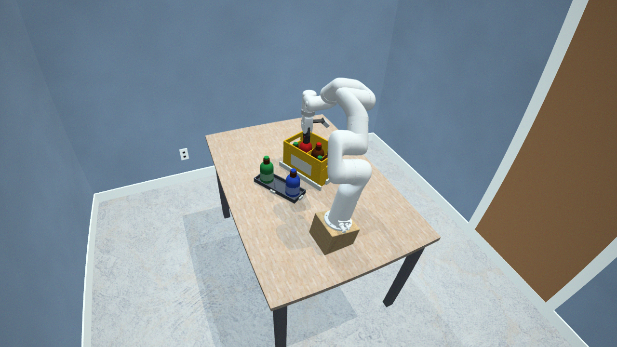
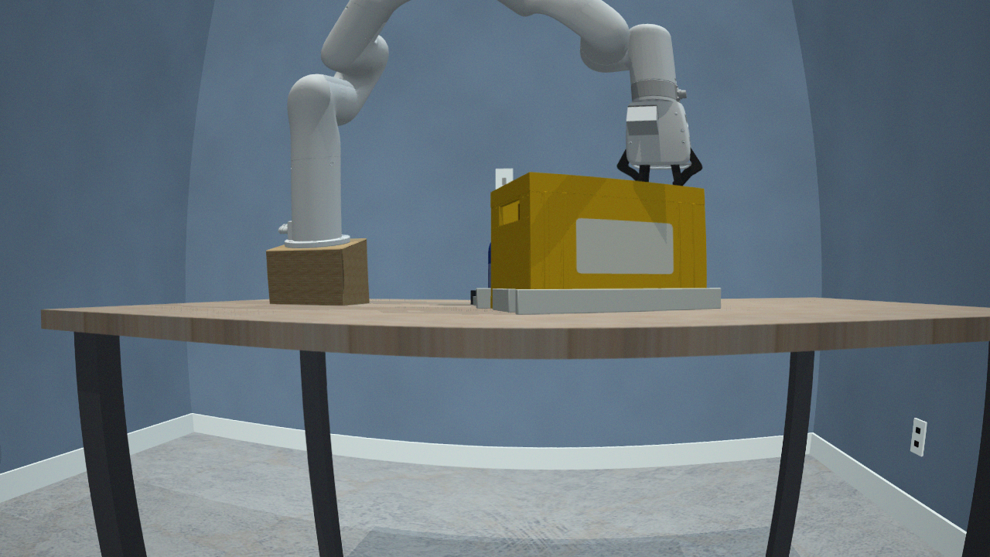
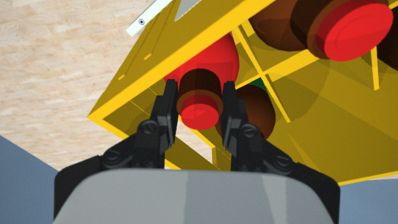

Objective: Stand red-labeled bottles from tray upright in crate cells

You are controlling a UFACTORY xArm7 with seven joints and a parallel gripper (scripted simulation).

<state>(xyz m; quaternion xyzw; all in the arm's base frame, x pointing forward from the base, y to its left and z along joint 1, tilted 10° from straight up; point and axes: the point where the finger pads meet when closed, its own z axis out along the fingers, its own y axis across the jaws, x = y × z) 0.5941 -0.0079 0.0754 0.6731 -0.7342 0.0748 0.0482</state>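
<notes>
Now: the red-labeled bottle 70 mm below my hand. Also, from my hand: blue bottle: 270 mm behind, 140 mm to the left, 80 mm below; then yellow crate: 100 mm behind, 80 mm below, 10 mm to the right; then green-labeled bottle: 250 mm to the left, 140 mm behind, 80 mm below.
</notes>
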